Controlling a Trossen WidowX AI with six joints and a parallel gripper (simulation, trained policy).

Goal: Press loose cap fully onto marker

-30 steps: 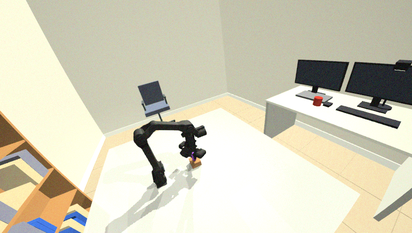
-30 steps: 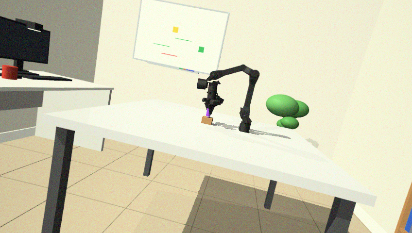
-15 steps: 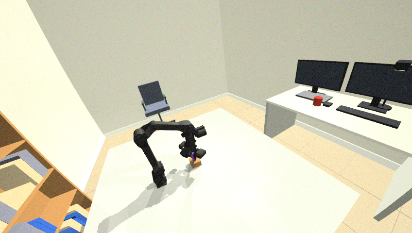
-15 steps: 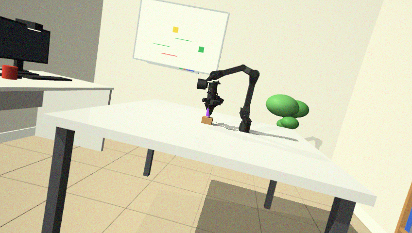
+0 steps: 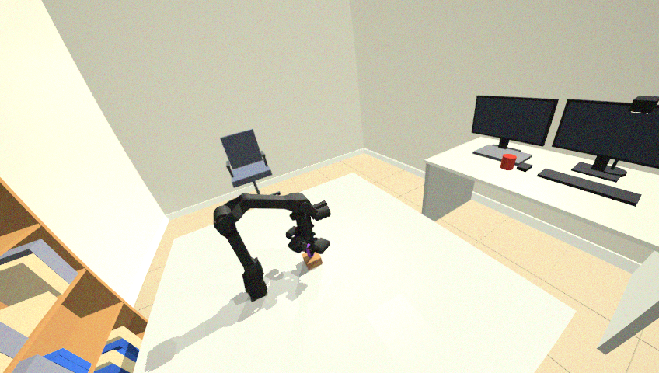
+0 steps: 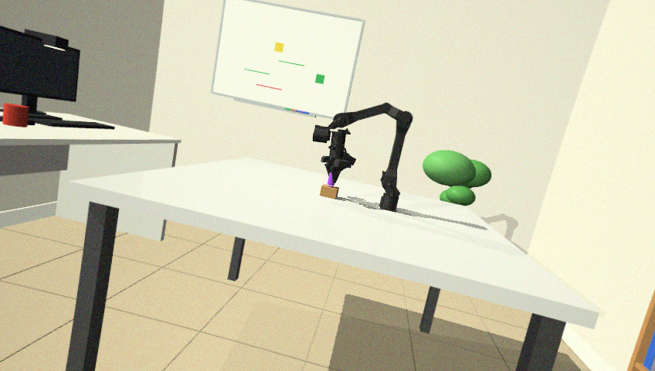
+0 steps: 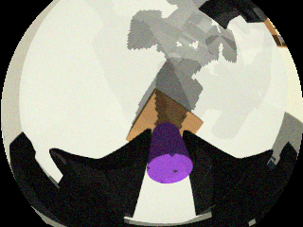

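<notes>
The purple marker is 10 mm ahead of my gripper tip and 10 mm above it. Round my gripper tip: purple cap: 10 mm ahead, 10 mm above; orange holder block: 40 mm below, 10 mm ahead.
</notes>
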